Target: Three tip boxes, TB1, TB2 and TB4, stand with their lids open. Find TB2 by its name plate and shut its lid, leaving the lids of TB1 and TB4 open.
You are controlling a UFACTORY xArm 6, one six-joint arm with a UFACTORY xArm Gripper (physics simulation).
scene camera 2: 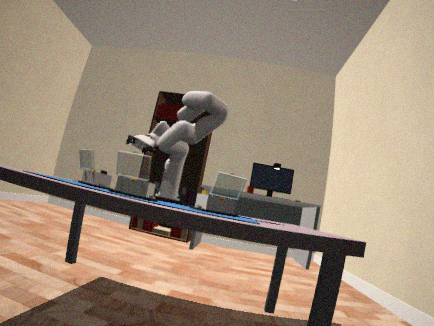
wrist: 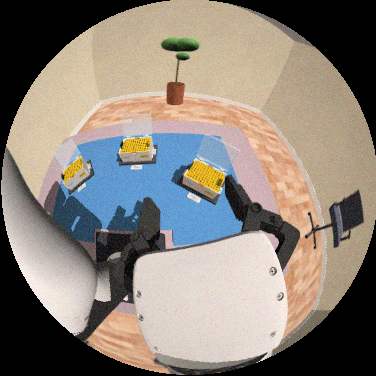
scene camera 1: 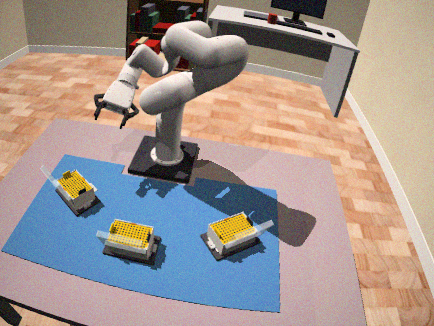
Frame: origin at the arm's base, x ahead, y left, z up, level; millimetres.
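Seen in the pictures: gripper, fingertip midpoint: (scene camera 2: 135,145) (wrist: 188,194) (scene camera 1: 108,122); arm's base at its link origin: (scene camera 2: 167,198) (scene camera 1: 167,155).
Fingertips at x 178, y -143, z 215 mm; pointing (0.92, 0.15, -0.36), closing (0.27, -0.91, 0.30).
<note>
Offsets run from my fingertips to a thing's top centre. "pt": to the spot under its first point. Level surfaces: height alone.
Three tip boxes with yellow racks stand with clear lids open: one {dx +149, dy -68, dz -156 mm} (scene camera 1: 76,185) (scene camera 2: 102,178) (wrist: 203,175) at scene camera 1's left, a middle one {dx +249, dy +203, dz -156 mm} (scene camera 1: 131,233) (scene camera 2: 130,186) (wrist: 136,148) and one {dx +109, dy +469, dz -156 mm} (scene camera 1: 232,228) (scene camera 2: 222,204) (wrist: 76,172) at its right. Their lids {pt dx +216, dy -97, dz -126 mm} (wrist: 217,151) {pt dx +319, dy +212, dz -133 mm} (wrist: 137,125) {pt dx +168, dy +511, dz -133 mm} (wrist: 68,152) stand up in the wrist view. White name plates {pt dx +83, dy -45, dz -228 mm} (wrist: 194,198) {pt dx +179, dy +187, dz -228 mm} (wrist: 136,167) (wrist: 82,188) lie before them, too small to read, so I cannot tell which is TB2. My gripper (scene camera 1: 109,122) (scene camera 2: 137,146) (wrist: 188,194) is open and empty, high above the table and apart from the boxes.
The boxes stand on dark bases on a blue mat {dz -230 mm} (scene camera 1: 185,265) (wrist: 155,182) on the table (scene camera 1: 320,275) (scene camera 2: 352,245). The robot's black base plate (scene camera 1: 140,162) borders the mat. A desk (scene camera 1: 342,75), a bookshelf, a potted plant (wrist: 175,93) and a chair (wrist: 340,225) stand beyond the table.
</note>
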